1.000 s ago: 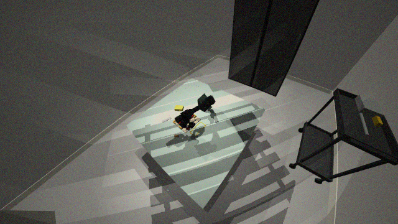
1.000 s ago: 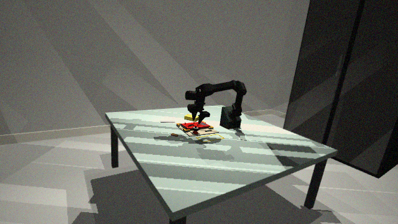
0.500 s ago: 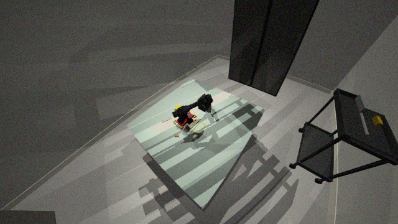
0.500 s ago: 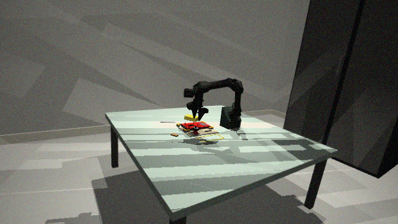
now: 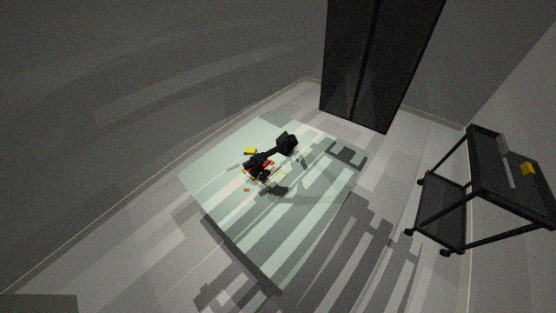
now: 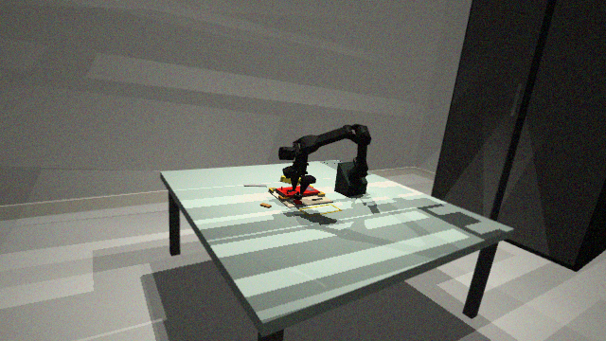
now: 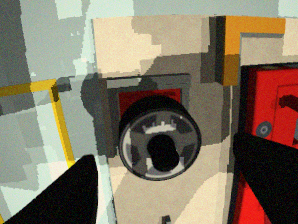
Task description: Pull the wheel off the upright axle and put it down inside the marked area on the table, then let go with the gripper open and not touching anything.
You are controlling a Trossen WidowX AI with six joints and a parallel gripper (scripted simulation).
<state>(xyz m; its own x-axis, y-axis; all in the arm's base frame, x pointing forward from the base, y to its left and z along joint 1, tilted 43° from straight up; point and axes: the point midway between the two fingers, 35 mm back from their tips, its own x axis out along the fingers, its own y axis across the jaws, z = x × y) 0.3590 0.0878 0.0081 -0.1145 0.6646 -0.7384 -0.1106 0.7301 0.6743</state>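
The wheel lies 2 cm below my gripper tip. The rest, counted from my gripper tip: yellow block 13 cm behind, 32 cm to the right, 4 cm below; then dark axle 1 cm behind, 2 cm below; then brown piece 15 cm ahead, 1 cm to the right, 6 cm below.
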